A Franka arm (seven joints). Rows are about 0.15 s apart.
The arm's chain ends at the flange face. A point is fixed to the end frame.
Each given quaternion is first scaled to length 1.
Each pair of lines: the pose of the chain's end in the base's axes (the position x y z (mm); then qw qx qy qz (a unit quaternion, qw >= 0)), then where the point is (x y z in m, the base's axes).
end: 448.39, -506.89, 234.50, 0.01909, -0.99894, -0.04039, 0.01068
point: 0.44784 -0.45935 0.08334
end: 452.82, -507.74, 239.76, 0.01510, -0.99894, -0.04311, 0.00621
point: 0.45343 -0.46134 0.08825
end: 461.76, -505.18, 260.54, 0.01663, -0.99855, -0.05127, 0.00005
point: 0.46350 -0.45820 0.10921
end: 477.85, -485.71, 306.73, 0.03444, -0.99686, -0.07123, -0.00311
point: 0.47838 -0.43328 0.15720
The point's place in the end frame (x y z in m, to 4 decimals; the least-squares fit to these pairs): 0.0063 -0.0415 0.1528
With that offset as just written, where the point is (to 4 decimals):
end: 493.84, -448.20, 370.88, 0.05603, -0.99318, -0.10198, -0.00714
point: 0.4920 -0.3893 0.2238
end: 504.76, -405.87, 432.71, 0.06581, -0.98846, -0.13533, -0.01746
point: 0.5022 -0.3440 0.2869
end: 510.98, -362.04, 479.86, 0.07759, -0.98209, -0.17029, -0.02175
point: 0.5054 -0.2969 0.3355
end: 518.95, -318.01, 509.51, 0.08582, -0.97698, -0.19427, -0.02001
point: 0.5098 -0.2511 0.3662
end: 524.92, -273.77, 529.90, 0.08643, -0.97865, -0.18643, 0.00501
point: 0.5093 -0.2079 0.3866
